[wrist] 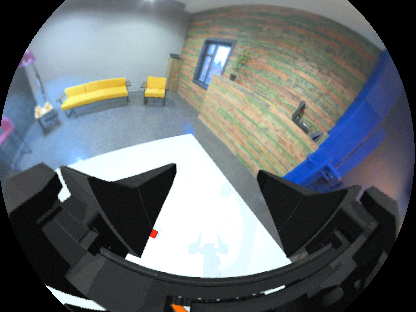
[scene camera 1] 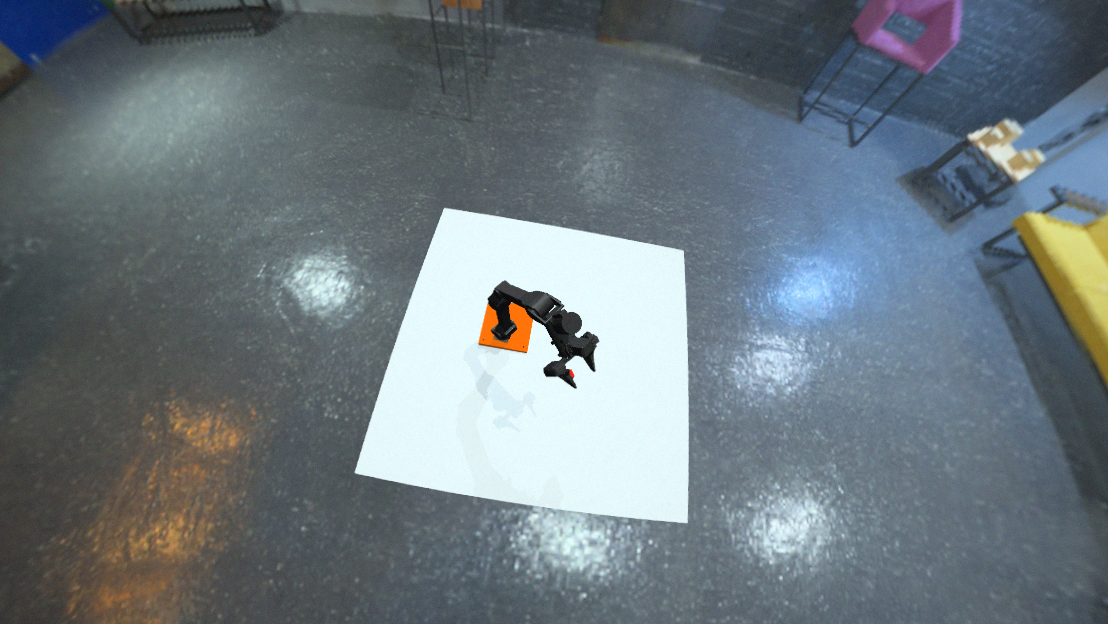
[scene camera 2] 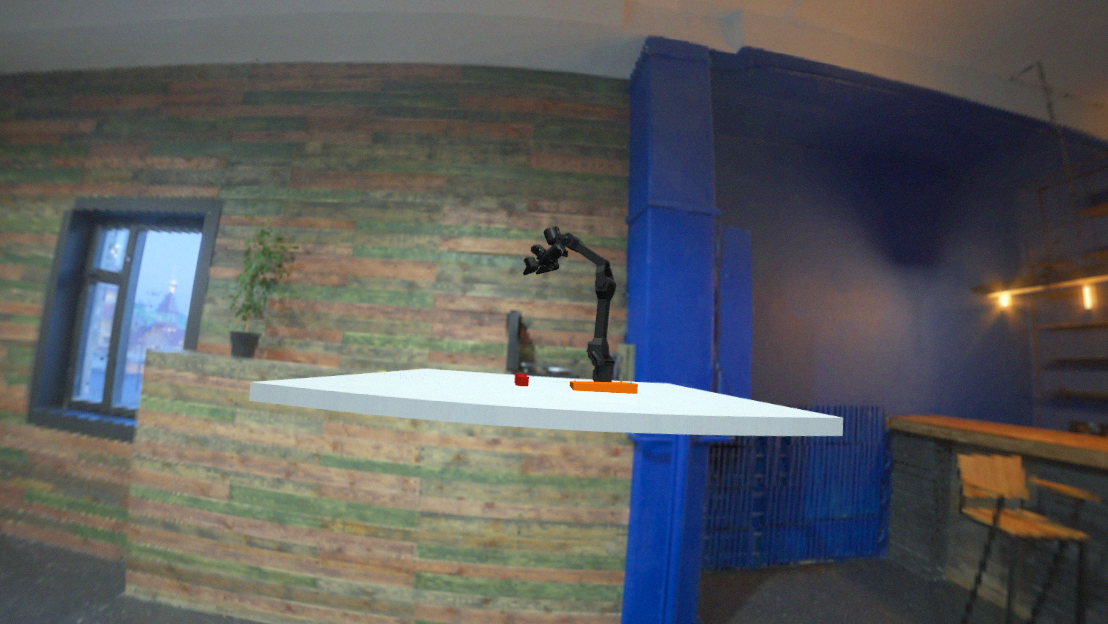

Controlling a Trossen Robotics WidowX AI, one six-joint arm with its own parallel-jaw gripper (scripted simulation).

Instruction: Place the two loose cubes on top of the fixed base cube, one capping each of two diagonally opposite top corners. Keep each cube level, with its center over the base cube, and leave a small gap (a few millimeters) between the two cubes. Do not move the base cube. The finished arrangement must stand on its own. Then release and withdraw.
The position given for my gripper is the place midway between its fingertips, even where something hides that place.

Note:
My gripper [scene camera 1: 585, 380] is open, holding nothing.
My gripper also shows in the wrist view [wrist: 218, 171].

